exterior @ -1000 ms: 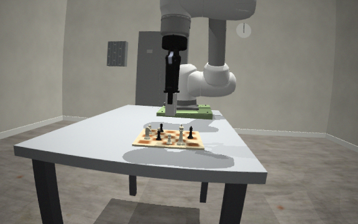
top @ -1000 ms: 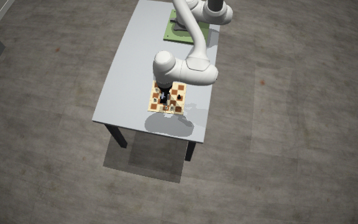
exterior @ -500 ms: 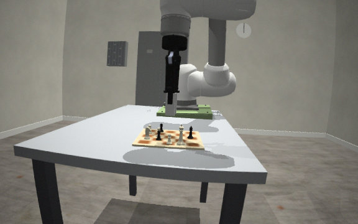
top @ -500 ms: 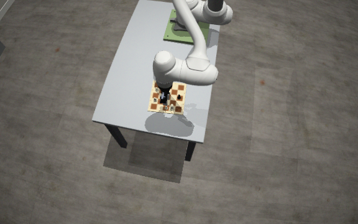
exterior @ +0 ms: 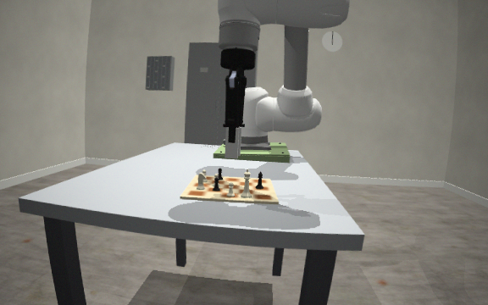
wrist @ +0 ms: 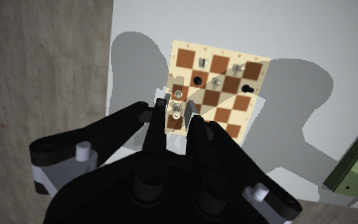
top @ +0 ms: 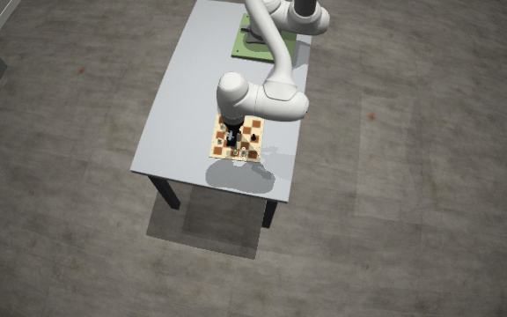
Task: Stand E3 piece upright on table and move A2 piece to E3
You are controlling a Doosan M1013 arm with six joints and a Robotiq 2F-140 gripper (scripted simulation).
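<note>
My gripper is now 130 mm above the chessboard, 80 mm past it and 10 mm to the left of it.
</note>
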